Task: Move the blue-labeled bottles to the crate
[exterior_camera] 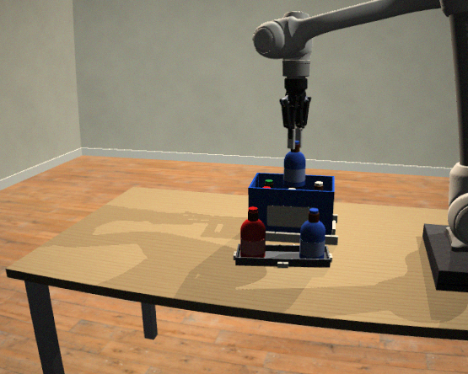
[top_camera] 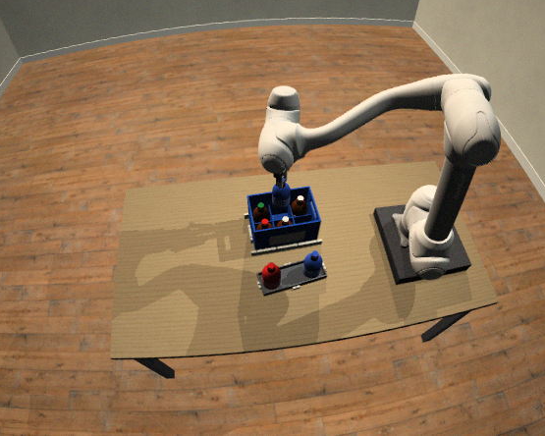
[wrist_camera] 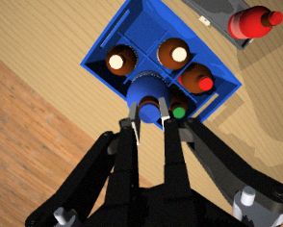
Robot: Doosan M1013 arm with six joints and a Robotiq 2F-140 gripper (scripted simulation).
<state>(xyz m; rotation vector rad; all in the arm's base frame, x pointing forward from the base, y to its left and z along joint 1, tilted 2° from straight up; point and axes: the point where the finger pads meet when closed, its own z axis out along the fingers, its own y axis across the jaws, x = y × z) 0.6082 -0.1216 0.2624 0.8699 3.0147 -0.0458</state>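
The blue crate is 230 mm below my hand, 40 mm to the left of it and 10 mm behind it. Also, from my hand: dark tray (300 mm below, 280 mm to the left, 30 mm behind); then red-labeled bottle (290 mm to the left, 230 mm below, 60 mm ahead).
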